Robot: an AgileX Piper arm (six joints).
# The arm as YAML. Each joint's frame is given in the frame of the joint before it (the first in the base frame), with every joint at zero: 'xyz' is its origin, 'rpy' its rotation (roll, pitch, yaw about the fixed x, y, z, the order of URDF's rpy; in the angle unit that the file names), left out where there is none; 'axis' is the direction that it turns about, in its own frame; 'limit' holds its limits. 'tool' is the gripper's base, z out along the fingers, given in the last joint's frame.
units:
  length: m
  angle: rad
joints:
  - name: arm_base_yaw
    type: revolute
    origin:
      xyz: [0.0, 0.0, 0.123]
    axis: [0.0, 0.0, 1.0]
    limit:
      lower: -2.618
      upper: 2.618
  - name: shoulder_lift
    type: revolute
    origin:
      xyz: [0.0, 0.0, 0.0]
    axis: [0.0, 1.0, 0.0]
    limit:
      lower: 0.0
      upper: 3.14
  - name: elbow
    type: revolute
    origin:
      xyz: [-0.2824, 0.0, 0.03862]
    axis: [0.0, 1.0, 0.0]
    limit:
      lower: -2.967
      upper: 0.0
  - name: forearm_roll
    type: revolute
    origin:
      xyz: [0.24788, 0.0, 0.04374]
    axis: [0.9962, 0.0, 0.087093]
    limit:
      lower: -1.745
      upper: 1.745
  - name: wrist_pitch
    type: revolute
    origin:
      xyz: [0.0, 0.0, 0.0]
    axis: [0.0, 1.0, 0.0]
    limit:
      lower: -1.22
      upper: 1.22
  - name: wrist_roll
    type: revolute
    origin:
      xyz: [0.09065, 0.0, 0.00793]
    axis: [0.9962, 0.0, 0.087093]
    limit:
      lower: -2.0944
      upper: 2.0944
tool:
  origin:
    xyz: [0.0, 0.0, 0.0]
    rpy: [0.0, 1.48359, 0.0]
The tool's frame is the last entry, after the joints.
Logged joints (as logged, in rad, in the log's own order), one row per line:
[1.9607 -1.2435 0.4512 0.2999 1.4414 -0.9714]
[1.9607 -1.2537 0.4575 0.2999 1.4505 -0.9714]
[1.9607 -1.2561 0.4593 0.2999 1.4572 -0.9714]
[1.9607 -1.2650 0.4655 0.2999 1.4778 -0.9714]
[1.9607 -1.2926 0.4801 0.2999 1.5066 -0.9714]
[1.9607 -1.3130 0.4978 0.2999 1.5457 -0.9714]
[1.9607 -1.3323 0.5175 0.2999 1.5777 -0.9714]
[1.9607 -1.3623 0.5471 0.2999 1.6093 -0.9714]
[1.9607 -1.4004 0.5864 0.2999 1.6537 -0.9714]
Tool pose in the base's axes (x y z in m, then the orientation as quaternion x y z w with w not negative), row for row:
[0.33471 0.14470 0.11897 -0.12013 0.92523 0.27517 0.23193]
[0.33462 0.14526 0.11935 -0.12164 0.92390 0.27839 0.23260]
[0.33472 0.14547 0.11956 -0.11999 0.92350 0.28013 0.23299]
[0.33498 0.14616 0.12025 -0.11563 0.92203 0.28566 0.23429]
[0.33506 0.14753 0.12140 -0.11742 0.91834 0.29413 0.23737]
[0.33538 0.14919 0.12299 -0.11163 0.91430 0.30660 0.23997]
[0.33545 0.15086 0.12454 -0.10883 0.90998 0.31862 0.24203]
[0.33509 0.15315 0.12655 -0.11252 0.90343 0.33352 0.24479]
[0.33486 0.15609 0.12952 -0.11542 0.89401 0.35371 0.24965]
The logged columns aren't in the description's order. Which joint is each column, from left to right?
Columns, left to right: shoulder_lift, wrist_roll, wrist_pitch, arm_base_yaw, forearm_roll, elbow.
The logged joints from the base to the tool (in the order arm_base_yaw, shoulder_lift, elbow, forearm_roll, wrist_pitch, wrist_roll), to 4 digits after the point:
[0.2999 1.9607 -0.9714 1.4414 0.4512 -1.2435]
[0.2999 1.9607 -0.9714 1.4505 0.4575 -1.2537]
[0.2999 1.9607 -0.9714 1.4572 0.4593 -1.2561]
[0.2999 1.9607 -0.9714 1.4778 0.4655 -1.2650]
[0.2999 1.9607 -0.9714 1.5066 0.4801 -1.2926]
[0.2999 1.9607 -0.9714 1.5457 0.4978 -1.3130]
[0.2999 1.9607 -0.9714 1.5777 0.5175 -1.3323]
[0.2999 1.9607 -0.9714 1.6093 0.5471 -1.3623]
[0.2999 1.9607 -0.9714 1.6537 0.5864 -1.4004]

